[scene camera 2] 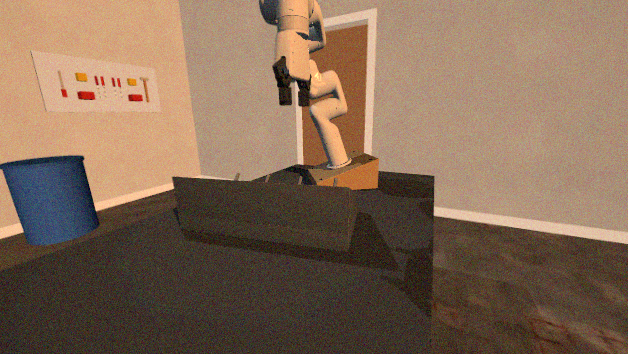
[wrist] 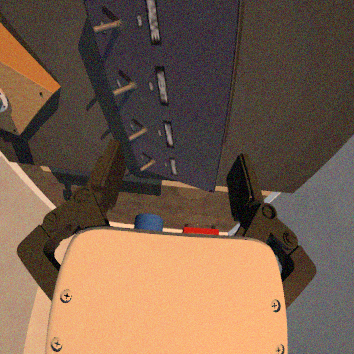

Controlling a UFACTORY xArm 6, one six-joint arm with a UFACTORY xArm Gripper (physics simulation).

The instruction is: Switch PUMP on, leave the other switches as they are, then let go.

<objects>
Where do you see a dark switch panel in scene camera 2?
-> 316, 216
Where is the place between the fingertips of my gripper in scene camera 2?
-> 295, 106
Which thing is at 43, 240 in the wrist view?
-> My gripper.
</objects>
